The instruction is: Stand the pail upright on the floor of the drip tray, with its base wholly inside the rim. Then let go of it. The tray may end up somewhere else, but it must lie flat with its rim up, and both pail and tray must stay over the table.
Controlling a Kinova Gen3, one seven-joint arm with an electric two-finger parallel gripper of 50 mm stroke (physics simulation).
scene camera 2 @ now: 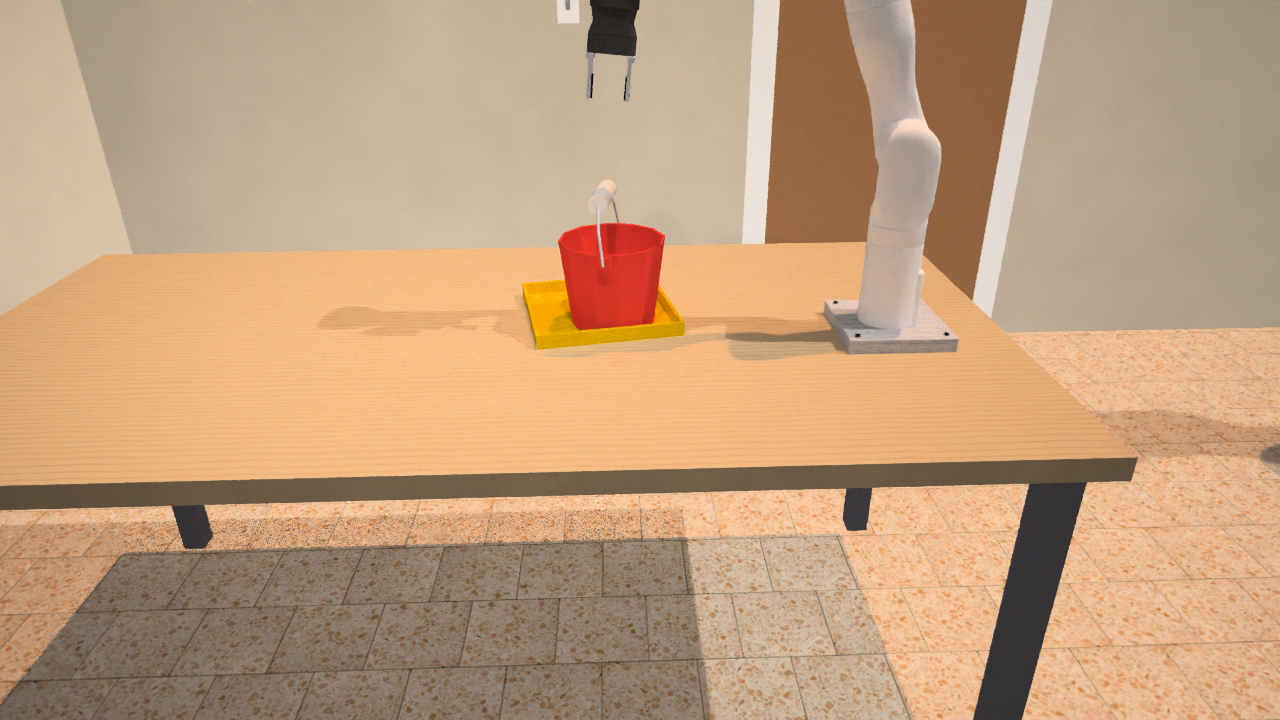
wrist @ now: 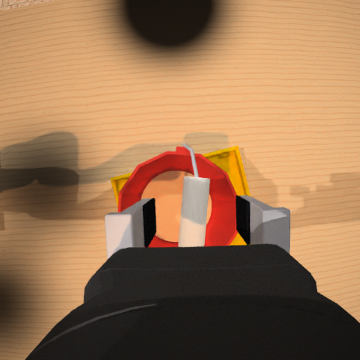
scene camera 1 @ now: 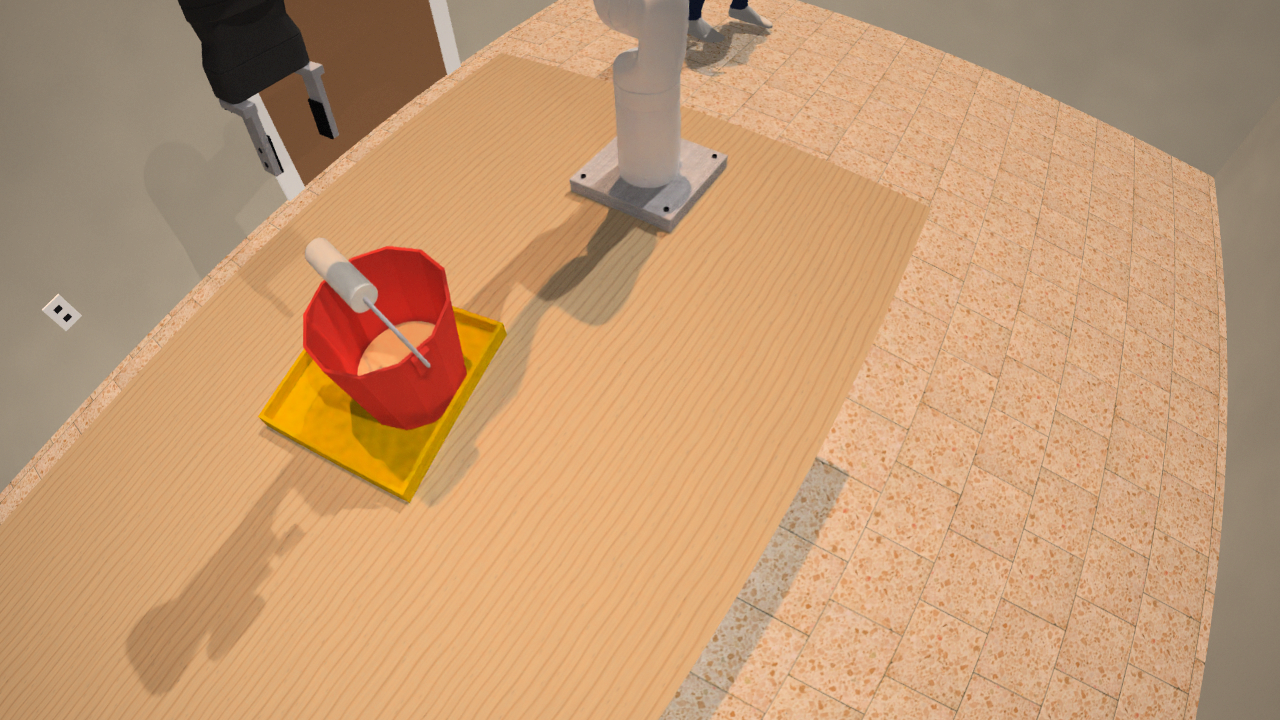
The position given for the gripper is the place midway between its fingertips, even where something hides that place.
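Scene camera 1 shows the gripper (scene camera 1: 302, 152), a red pail (scene camera 1: 358, 351) and a yellow drip tray (scene camera 1: 308, 407). In scene camera 2: the pail (scene camera 2: 624, 293), the tray (scene camera 2: 547, 303), the gripper (scene camera 2: 607, 99). The wrist view contains the tray (wrist: 229, 159), the gripper (wrist: 195, 213) and the pail (wrist: 161, 177).
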